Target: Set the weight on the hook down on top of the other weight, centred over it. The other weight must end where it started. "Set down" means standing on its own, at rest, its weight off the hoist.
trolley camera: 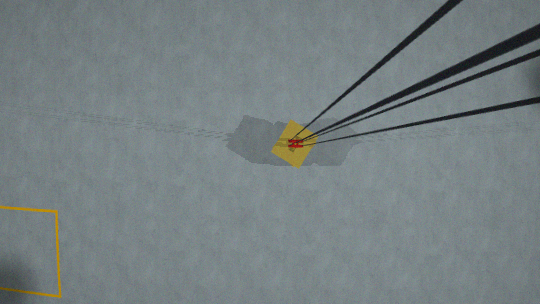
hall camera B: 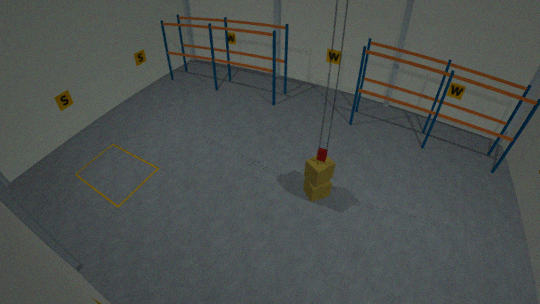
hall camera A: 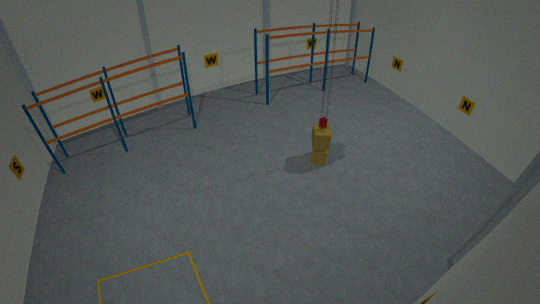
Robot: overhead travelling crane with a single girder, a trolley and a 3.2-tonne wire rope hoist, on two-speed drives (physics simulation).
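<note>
The hook under the red block (hall camera A: 323, 122) (hall camera B: 322, 154) (trolley camera: 295, 143) is on the upper yellow weight (hall camera A: 321, 139) (hall camera B: 319, 171) (trolley camera: 306, 136). The ropes above look straight. The upper weight is upright, directly over the other yellow weight (hall camera A: 319, 159) (hall camera B: 318, 191), which stands on the floor. In both hall views their edges meet with no visible gap; whether the upper one's load rests on the lower cannot be told. In the trolley view the upper weight hides the lower one, and no edge of the lower one shows beside it.
Two blue and orange racks (hall camera A: 267, 70) (hall camera B: 274, 70) (hall camera A: 115, 115) (hall camera B: 436, 112) stand along the W wall, well away from the weights. A yellow outlined square (hall camera A: 145, 266) (hall camera B: 137, 187) (trolley camera: 58, 250) is marked on the floor, far from the weights. Shadows lie around the weights.
</note>
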